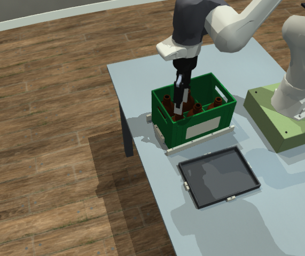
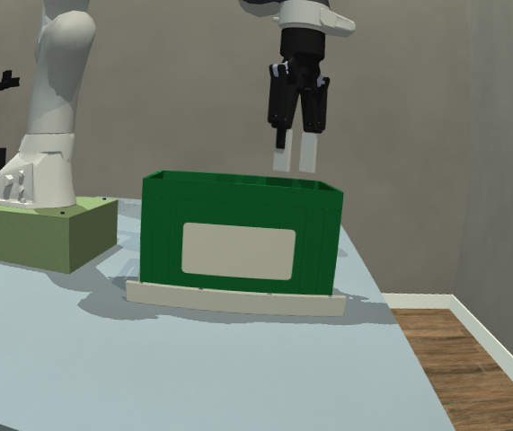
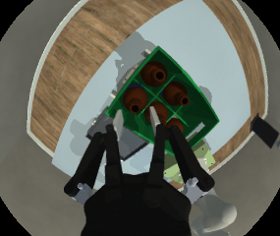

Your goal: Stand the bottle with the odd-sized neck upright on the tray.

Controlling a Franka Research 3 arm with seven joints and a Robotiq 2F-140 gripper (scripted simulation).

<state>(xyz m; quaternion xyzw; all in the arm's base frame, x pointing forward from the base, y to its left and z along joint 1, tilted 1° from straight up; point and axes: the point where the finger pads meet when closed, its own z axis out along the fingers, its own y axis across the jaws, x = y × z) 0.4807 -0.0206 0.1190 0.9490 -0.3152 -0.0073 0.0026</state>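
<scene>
Right now the green crate is 14 cm below my hand, 7 cm behind it and 6 cm to the right of it. From my hand the other things lie so: dark tray: 21 cm to the left, 21 cm below, 9 cm behind; bottle: 13 cm below, 10 cm to the right, 6 cm behind.
</scene>
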